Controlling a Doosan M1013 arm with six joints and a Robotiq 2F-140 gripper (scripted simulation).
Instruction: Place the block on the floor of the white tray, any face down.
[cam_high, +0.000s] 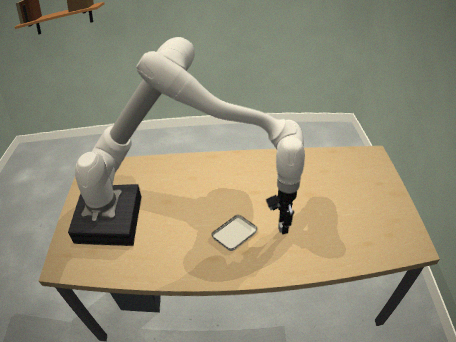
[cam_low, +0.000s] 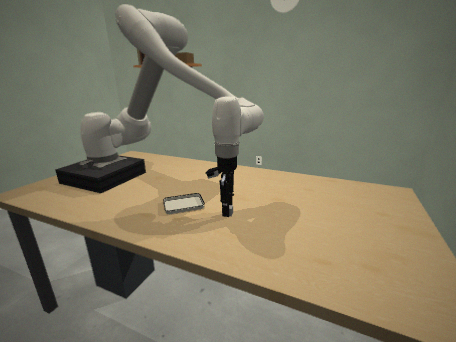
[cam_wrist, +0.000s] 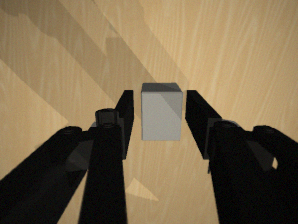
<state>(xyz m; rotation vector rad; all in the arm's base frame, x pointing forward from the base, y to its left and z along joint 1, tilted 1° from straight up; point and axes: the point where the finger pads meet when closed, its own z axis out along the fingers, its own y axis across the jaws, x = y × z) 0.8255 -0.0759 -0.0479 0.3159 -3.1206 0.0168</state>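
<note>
The grey block is 2 cm below my hand. Also, from my hand: white tray 21 cm behind, 2 cm to the right, 2 cm below.
</note>
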